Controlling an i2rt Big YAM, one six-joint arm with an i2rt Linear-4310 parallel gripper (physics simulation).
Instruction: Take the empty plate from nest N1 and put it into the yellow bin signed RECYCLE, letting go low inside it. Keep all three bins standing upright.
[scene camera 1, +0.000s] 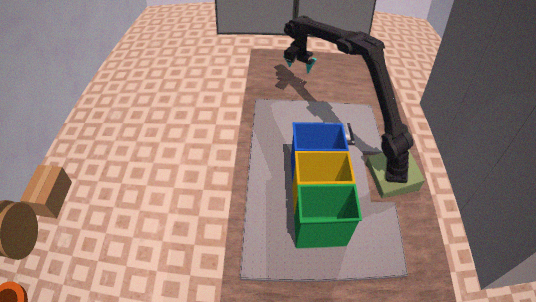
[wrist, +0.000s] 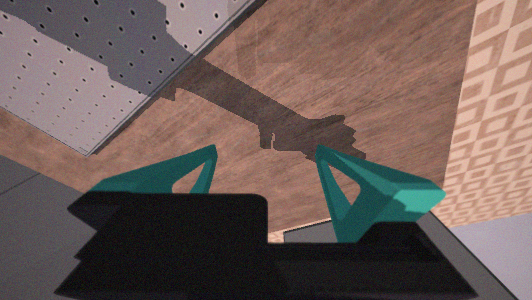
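Where they show: gripper, fingertip midpoint: (scene camera 1: 299, 69) (wrist: 266, 150); arm's base, origin of the base link: (scene camera 1: 397, 169).
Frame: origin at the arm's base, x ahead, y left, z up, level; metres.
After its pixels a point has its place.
Note:
My gripper (scene camera 1: 299, 68) {x 0.476, y -0.442, z 0.061 m} (wrist: 266, 150) {x 0.476, y -0.442, z 0.061 m} is open and empty, its teal fingers spread above the far end of the wooden table (scene camera 1: 239, 200) {x 0.555, y 0.242, z -0.050 m} (wrist: 350, 60) {x 0.600, y -0.417, z -0.050 m}, beyond the grey perforated mat (scene camera 1: 270, 250) {x 0.402, y 0.412, z -0.037 m} (wrist: 40, 80) {x 0.195, y -0.296, z -0.037 m}. The yellow bin (scene camera 1: 325, 167) {x 0.286, y 0.118, z 0.070 m} stands upright between the upright blue bin (scene camera 1: 320, 136) {x 0.323, y -0.010, z 0.083 m} and the upright green bin (scene camera 1: 327, 232) {x 0.242, y 0.364, z 0.068 m}. The gripper is well away from all three. No bin sign is readable. A small white and black item (scene camera 1: 349, 133) {x 0.208, y -0.154, z -0.009 m} shows beside the blue bin, partly hidden; I cannot tell whether it is the plate in nest N1. No plate shows in the wrist view.
The arm stands on an olive-green block (scene camera 1: 381, 172) {x 0.062, y 0.018, z -0.012 m} right of the bins and reaches toward the far end. Dark cabinets (scene camera 1: 255, 17) stand beyond the table, and a tall dark panel (scene camera 1: 475, 100) stands at the right. A brown box (scene camera 1: 47, 190) is on the floor at the left.

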